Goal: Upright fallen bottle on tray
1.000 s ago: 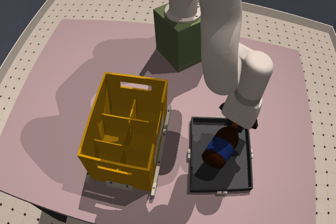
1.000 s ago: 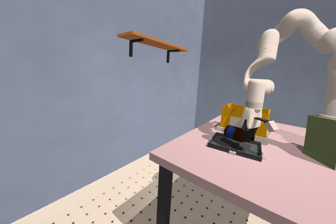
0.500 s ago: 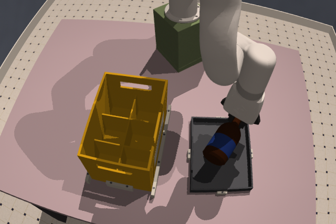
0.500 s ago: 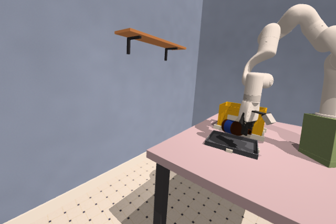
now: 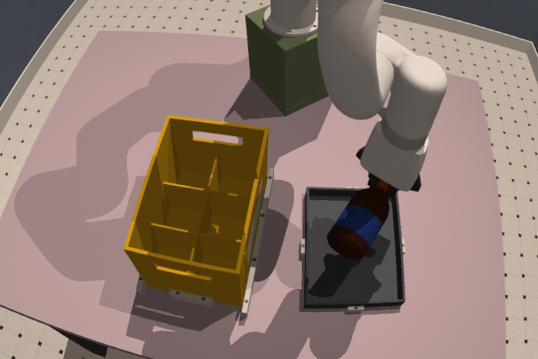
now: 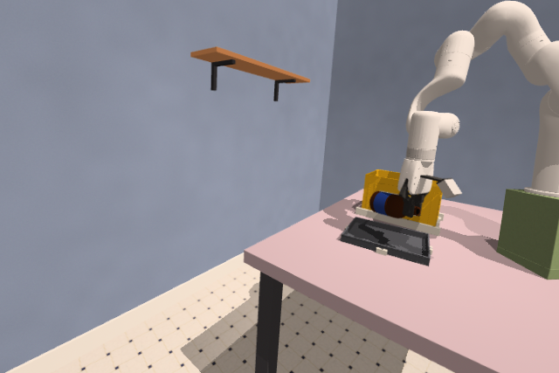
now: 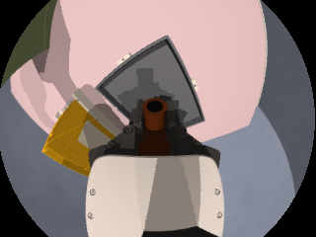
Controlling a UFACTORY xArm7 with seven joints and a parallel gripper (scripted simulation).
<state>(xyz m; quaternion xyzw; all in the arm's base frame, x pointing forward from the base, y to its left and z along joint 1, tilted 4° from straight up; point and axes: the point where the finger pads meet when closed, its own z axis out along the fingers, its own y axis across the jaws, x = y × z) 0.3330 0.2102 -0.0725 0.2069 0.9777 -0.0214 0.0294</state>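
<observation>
Right now my hand is 5 cm short of the brown bottle, 2 cm to the left of it and 1 cm above it. The rest, counted from my hand: dark tray 12 cm below, 7 cm ahead, 2 cm to the right; yellow crate 30 cm to the right, 9 cm ahead, 5 cm below.
</observation>
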